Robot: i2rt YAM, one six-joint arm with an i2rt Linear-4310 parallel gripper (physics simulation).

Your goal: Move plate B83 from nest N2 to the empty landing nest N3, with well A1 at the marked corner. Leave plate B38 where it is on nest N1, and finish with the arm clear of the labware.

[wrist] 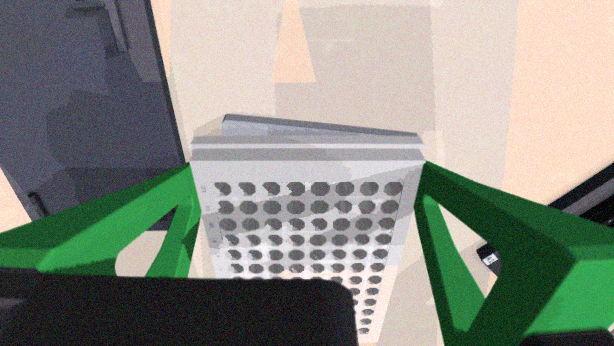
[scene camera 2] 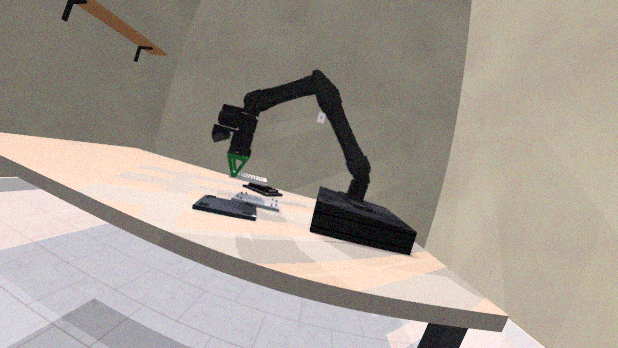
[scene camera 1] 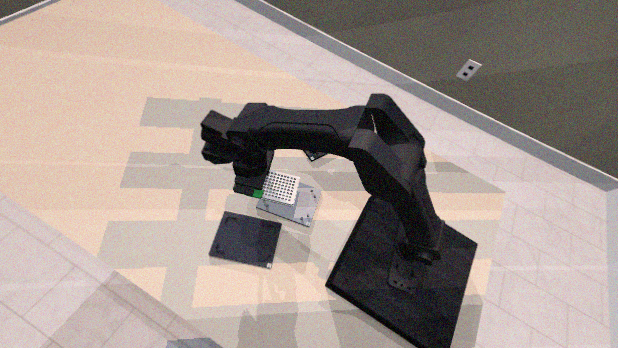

gripper: holds a white well plate (scene camera 1: 281, 188)
